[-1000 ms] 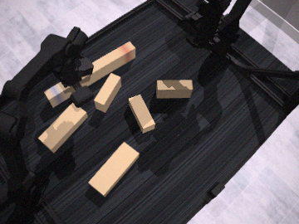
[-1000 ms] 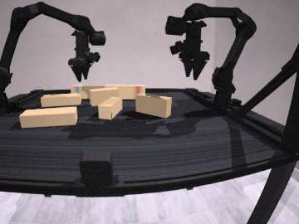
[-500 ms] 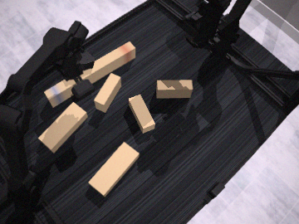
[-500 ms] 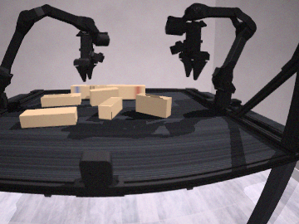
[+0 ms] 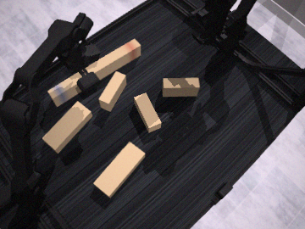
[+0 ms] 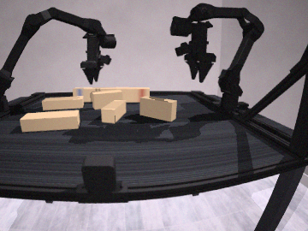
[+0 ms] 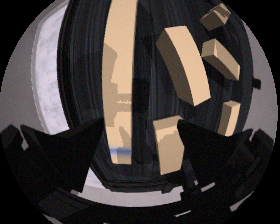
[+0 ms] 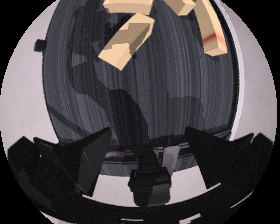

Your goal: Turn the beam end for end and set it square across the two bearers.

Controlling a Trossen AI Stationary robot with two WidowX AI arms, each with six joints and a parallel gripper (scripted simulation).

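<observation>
Right now my left hand is 9 cm above the beam, 7 cm to the left of it and 3 cm short of it.
</observation>
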